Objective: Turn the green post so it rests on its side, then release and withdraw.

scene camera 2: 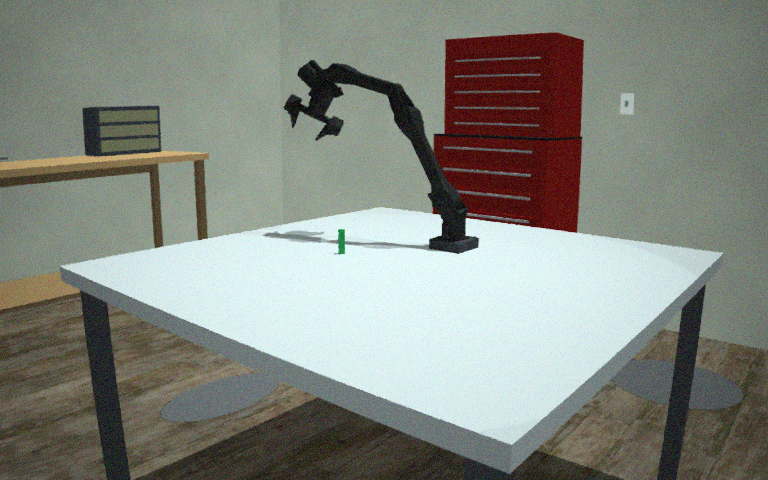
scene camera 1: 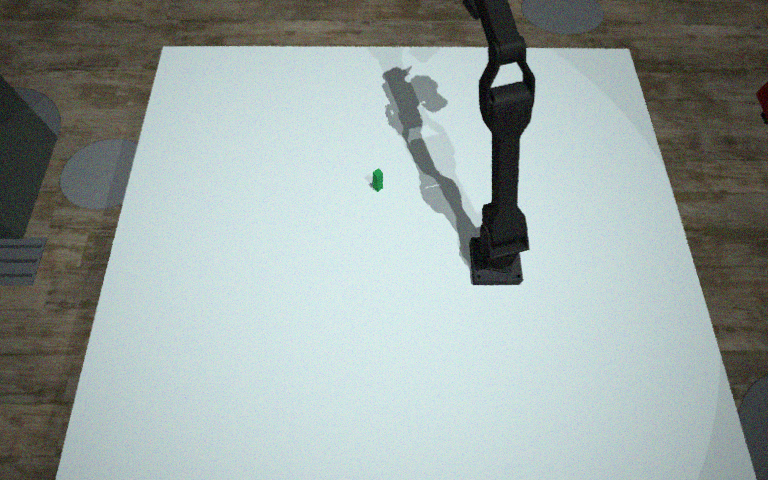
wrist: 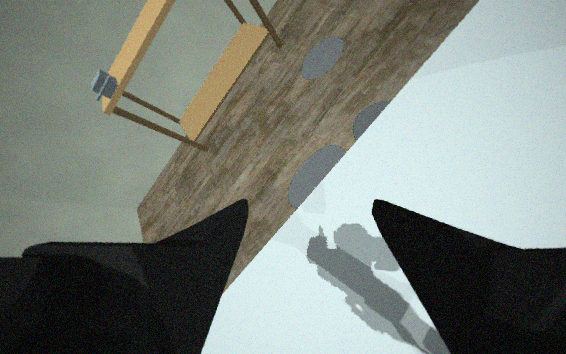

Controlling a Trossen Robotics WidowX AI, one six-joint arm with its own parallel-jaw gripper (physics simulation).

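Note:
The small green post stands upright on the white table, left of the arm's base in both scene views. It does not show in the wrist view. My gripper is open and empty, with its two dark fingers wide apart. It hangs high above the table in scene camera 2, well above the post and apart from it. In scene camera 1 the gripper is out of the frame past the top edge.
The arm's base is on the table. The arm's shadow falls on the table beside the post. A red drawer cabinet stands behind the table. A wooden workbench stands by the wall and bears a small drawer box.

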